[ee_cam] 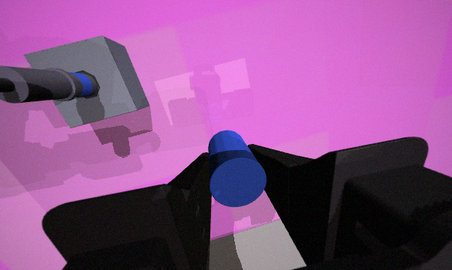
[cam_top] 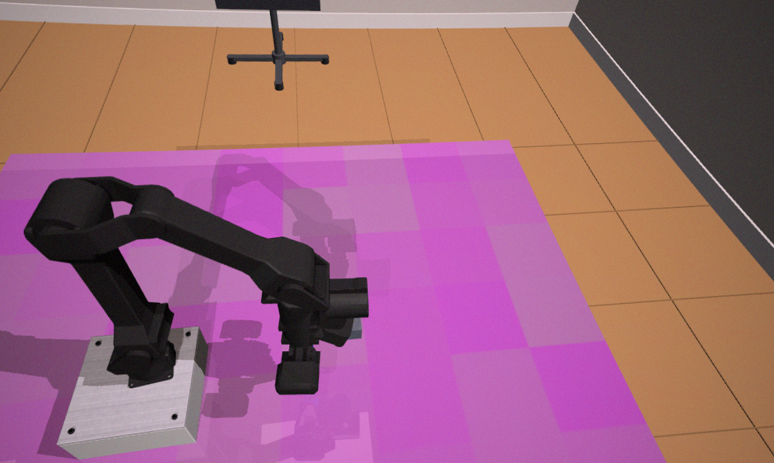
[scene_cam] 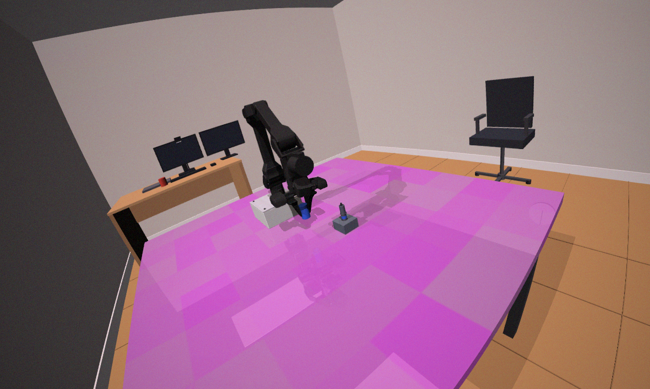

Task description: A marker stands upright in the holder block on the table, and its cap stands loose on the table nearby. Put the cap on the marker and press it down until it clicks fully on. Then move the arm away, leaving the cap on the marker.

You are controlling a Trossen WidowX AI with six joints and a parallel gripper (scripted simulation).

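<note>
My gripper tip is now 90 mm to the right of the holder block, 90 mm short of it and 60 mm above it. The rest, counted from my gripper tip: blue marker cap 10 mm above.
</note>
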